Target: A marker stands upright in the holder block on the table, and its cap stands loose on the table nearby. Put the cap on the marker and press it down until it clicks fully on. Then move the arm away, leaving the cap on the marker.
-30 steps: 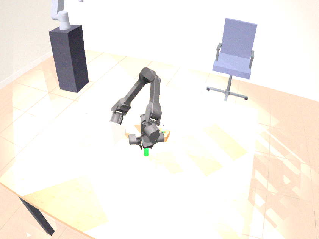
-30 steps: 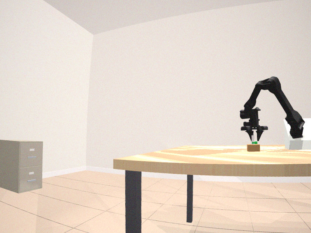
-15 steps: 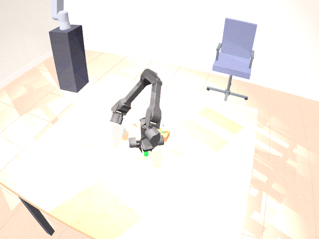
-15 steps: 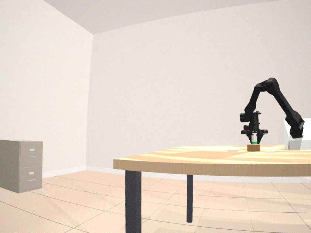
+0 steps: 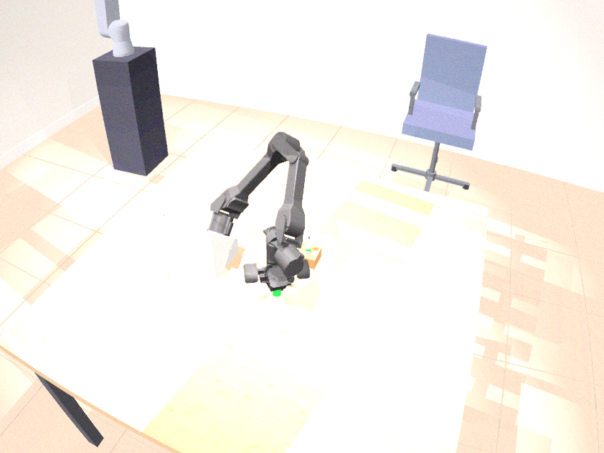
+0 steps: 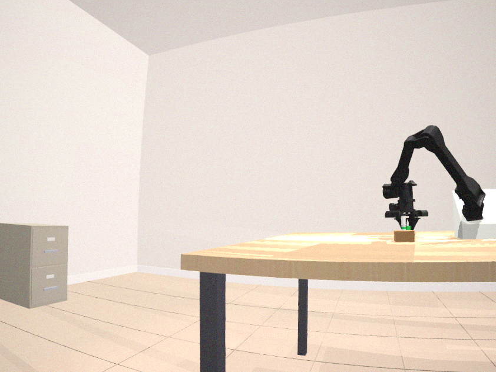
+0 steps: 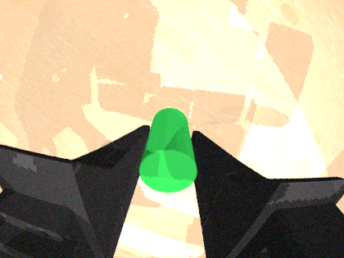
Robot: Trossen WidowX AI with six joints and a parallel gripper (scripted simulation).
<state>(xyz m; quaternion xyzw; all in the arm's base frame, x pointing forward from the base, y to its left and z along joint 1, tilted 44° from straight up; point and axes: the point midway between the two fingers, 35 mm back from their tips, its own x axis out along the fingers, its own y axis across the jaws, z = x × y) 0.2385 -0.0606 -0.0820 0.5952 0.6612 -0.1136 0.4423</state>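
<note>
The wooden holder block is 170 mm to the left of my gripper tip and 40 mm ahead of it. Round my gripper tip: green cap: 10 mm above.
</note>
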